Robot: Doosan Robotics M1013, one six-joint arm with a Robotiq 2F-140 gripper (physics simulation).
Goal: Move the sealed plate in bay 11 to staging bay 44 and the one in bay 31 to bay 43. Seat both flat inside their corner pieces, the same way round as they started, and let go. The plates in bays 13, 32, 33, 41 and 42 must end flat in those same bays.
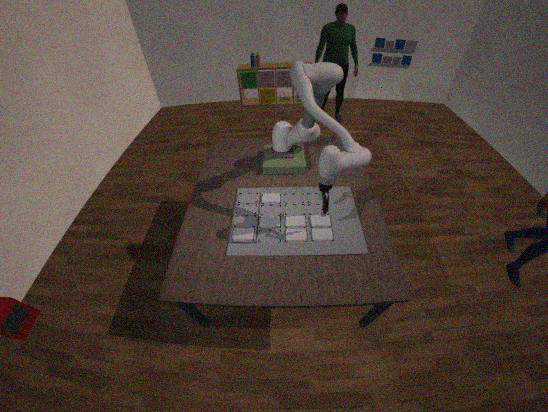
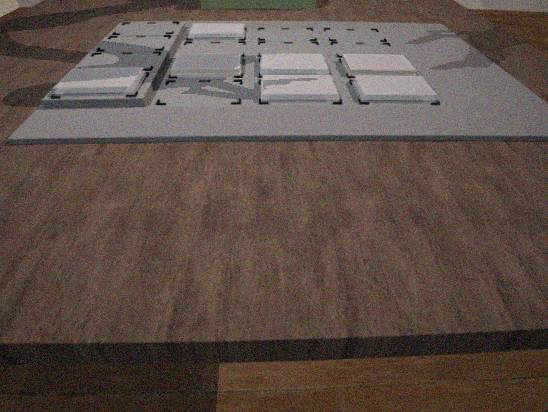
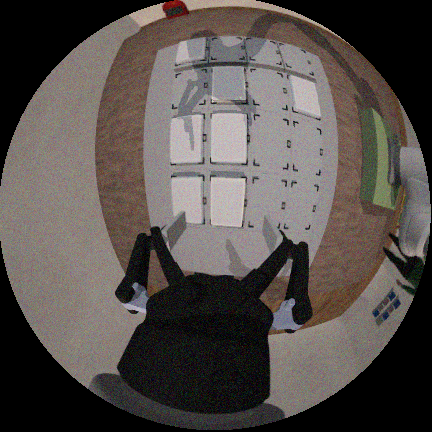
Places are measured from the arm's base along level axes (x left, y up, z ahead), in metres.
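Pixels of known places: gripper, fingertip midpoint: (image 1: pixel 321 207) (image 3: pixel 223 221); arm's base at its link origin: (image 1: pixel 282 152).
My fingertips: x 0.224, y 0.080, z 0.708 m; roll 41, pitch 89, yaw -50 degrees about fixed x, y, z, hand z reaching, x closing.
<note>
Ahead of a thing's pixels: the offset from my fingertips to its middle. "spot": to the spot under its first point. Level surfaces: height alone.
A white sealed plate @(dx -0.489, dy -0.115, dz +0.096 m) (image 1: pixel 243 233) (image 2: pixel 97 85) (image 3: pixel 189 54) lies in bay 44 on the raised strip, looking flat inside its corner pieces. The plate in bay 31 @(spot: dx +0.004, dy -0.122, dz +0.003 m) (image 1: pixel 320 220) (image 2: pixel 380 64) (image 3: pixel 228 202) lies flat. Bay 43 @(spot: dx -0.326, dy -0.137, dz +0.112 m) (image 2: pixel 200 95) shows bare, as does bay 11. Plates also lie flat in bays 13 @(dx -0.317, dy -0.130, dz -0.221 m) (image 1: pixel 271 198) (image 3: pixel 305 95), 33 (image 1: pixel 270 220) (image 3: pixel 229 84), 32 (image 1: pixel 295 221) (image 3: pixel 229 137), 42 (image 1: pixel 296 234) (image 3: pixel 186 140) and 41 @(dx +0.003, dy -0.130, dz +0.108 m) (image 1: pixel 322 234) (image 3: pixel 187 200). My gripper (image 1: pixel 325 212) (image 3: pixel 223 221) is open and empty, above the mat's right part near bay 31.
The grey mat @(dy -0.137 m) (image 1: pixel 295 249) (image 2: pixel 280 122) lies on the brown table @(dy -0.147 m) (image 1: pixel 285 280) (image 2: pixel 280 225). The green base block (image 1: pixel 284 164) (image 3: pixel 377 155) stands behind it. Plates 31 and 41 lie close together, with plates 32 and 42 beside them. A person (image 1: pixel 339 45) stands behind the table.
</note>
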